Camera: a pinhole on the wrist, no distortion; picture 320 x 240 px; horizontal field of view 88.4 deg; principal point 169.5 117.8 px. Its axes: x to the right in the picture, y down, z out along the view. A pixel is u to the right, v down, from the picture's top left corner.
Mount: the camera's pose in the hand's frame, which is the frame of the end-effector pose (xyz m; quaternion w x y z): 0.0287 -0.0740 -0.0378 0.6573 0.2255 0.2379 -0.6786
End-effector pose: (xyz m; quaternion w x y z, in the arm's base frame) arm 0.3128 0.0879 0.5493 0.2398 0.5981 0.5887 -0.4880
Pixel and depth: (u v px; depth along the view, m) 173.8 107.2 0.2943
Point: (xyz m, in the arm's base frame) 0.0082 -0.0193 0.5375
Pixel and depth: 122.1 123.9 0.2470
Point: 0.0847 -0.0317 0.4806
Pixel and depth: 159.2 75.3 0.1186
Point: 0.1624 0.0622 0.5658
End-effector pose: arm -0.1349 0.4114 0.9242 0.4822 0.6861 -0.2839 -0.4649
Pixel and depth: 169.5 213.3 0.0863
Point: -0.1363 0.3816 0.7733
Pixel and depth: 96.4 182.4 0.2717
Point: -0.3118 0.2507 0.7085
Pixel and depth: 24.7 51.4 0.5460
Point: -0.8391 0.2902 0.8876
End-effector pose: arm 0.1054 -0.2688 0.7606 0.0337 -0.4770 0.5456 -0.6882
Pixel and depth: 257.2 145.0 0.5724
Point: 0.5125 -0.2237 1.3466
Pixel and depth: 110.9 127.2 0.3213
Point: 0.3611 -0.4298 0.9229
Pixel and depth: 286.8 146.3 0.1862
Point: 0.2312 -0.2013 1.0255
